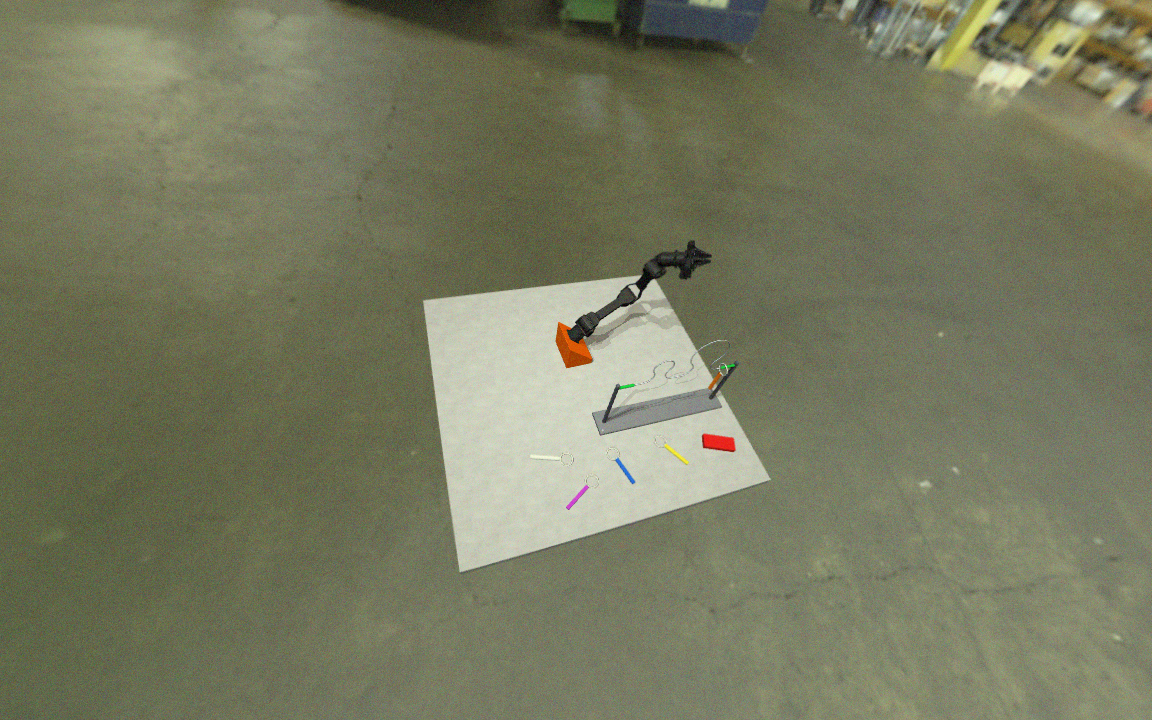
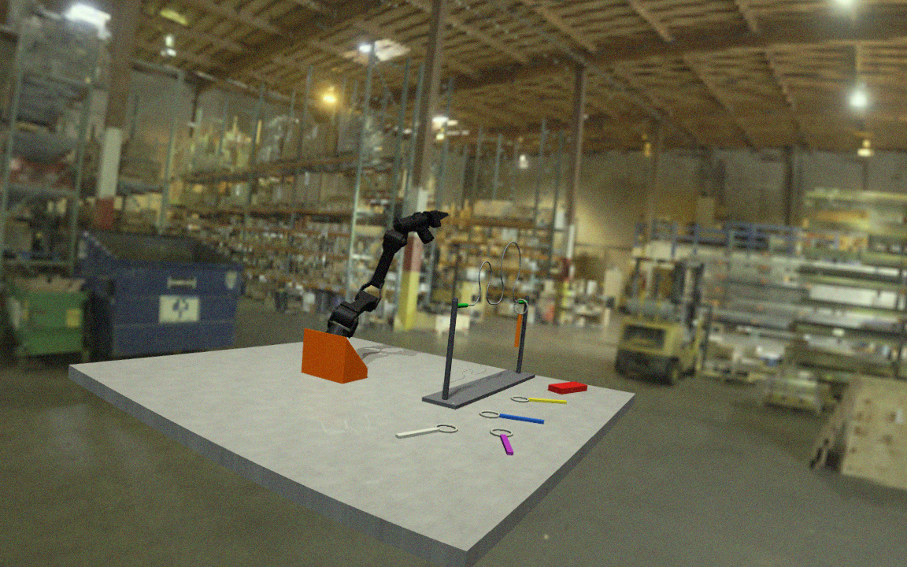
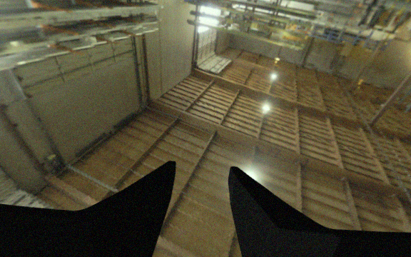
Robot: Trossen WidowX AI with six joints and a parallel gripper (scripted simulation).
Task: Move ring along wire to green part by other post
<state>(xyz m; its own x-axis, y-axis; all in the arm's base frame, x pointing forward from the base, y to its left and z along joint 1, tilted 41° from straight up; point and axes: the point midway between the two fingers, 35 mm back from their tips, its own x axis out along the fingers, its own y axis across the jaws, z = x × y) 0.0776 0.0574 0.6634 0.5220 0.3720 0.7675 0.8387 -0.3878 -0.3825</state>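
My gripper tip is now 360 mm above the orange-handled ring, 340 mm short of it and 20 mm to the right of it. Also, from my gripper tip: red block: 560 mm below, 560 mm ahead; then white-handled ring: 720 mm to the right, 570 mm below, 460 mm ahead; then blue-handled ring: 570 mm below, 540 mm ahead, 470 mm to the right.
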